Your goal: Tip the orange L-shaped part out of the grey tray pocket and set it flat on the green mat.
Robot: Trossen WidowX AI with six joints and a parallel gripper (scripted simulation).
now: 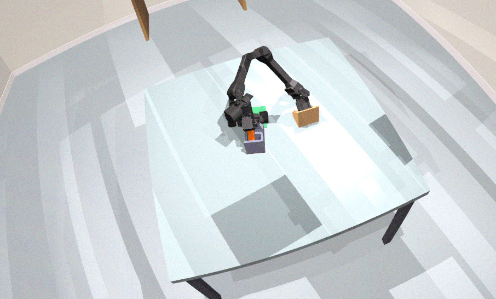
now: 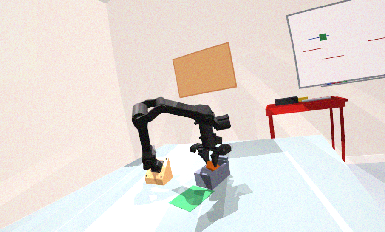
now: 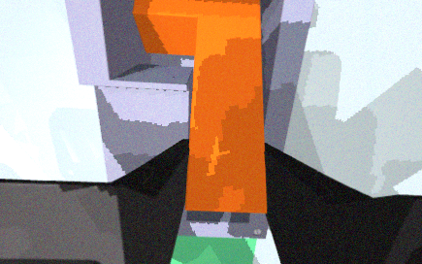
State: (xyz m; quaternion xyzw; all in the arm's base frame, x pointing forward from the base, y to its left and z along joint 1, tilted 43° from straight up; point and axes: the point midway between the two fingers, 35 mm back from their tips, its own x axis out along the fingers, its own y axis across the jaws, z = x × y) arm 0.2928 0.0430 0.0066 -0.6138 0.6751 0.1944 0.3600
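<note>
Now: gripper tip 50 mm past the green mat, 140 mm to the left of it and 90 mm above it. From my gripper tip the other things lie so: orange L-shaped part (10 mm behind, 40 mm to the left, 30 mm below).
</note>
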